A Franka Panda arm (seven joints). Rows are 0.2 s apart.
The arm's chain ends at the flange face. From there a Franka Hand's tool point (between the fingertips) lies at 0.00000 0.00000 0.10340 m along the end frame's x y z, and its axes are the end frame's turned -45 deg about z.
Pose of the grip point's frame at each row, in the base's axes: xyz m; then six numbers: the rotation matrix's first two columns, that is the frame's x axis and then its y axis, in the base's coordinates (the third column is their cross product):
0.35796, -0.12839, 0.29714, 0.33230, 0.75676, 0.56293, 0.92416, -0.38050, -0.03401
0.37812, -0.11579, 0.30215, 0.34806, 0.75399, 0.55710, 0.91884, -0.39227, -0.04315
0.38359, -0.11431, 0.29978, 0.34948, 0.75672, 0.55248, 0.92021, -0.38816, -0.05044
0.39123, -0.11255, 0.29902, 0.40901, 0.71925, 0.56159, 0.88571, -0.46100, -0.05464
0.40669, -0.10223, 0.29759, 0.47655, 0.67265, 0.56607, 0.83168, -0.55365, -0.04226
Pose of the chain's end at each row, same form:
0.33847, -0.18335, 0.38253, 0.88845, 0.26606, 0.37400, 0.41851, -0.80416, -0.42210
0.35889, -0.17027, 0.38790, 0.89583, 0.25577, 0.36342, 0.40360, -0.81053, -0.42444
0.36536, -0.16870, 0.38581, 0.89781, 0.26061, 0.35500, 0.40357, -0.80955, -0.42633
0.36852, -0.16629, 0.38439, 0.91551, 0.18261, 0.35847, 0.33708, -0.83456, -0.43574
0.37722, -0.15299, 0.38272, 0.92506, 0.08415, 0.37039, 0.25111, -0.86713, -0.43015

